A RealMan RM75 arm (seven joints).
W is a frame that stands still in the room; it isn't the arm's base.
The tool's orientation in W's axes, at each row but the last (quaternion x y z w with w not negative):
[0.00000 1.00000 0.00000 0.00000]
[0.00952 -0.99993 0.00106 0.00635]
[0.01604 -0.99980 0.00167 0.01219]
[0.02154 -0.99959 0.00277 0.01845]
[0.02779 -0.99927 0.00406 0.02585]
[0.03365 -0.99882 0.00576 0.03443]
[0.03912 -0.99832 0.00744 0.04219]
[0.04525 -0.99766 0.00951 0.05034]
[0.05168 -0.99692 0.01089 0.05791]
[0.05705 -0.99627 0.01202 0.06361]
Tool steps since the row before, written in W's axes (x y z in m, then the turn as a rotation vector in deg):
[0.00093 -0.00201 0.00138 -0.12 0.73 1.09]
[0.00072 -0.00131 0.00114 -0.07 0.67 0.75]
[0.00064 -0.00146 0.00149 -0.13 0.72 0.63]
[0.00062 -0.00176 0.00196 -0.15 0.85 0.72]
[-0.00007 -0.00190 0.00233 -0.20 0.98 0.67]
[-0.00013 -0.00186 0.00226 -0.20 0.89 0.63]
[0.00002 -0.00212 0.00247 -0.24 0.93 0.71]
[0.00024 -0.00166 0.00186 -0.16 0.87 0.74]
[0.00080 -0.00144 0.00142 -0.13 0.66 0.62]
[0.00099 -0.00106 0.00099 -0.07 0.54 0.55]
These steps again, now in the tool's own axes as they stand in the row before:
[-0.00093 -0.00201 -0.00138 0.12 0.73 -1.09]
[-0.00068 -0.00133 -0.00115 0.07 0.67 -0.75]
[-0.00056 -0.00148 -0.00150 0.12 0.72 -0.63]
[-0.00047 -0.00179 -0.00197 0.14 0.85 -0.72]
[0.00030 -0.00191 -0.00231 0.18 0.99 -0.67]
[0.00041 -0.00187 -0.00222 0.18 0.90 -0.63]
[0.00035 -0.00214 -0.00242 0.23 0.94 -0.70]
[0.00010 -0.00170 -0.00184 0.16 0.87 -0.74]
[-0.00048 -0.00154 -0.00146 0.13 0.66 -0.62]
[-0.00073 -0.00118 -0.00107 0.08 0.54 -0.55]

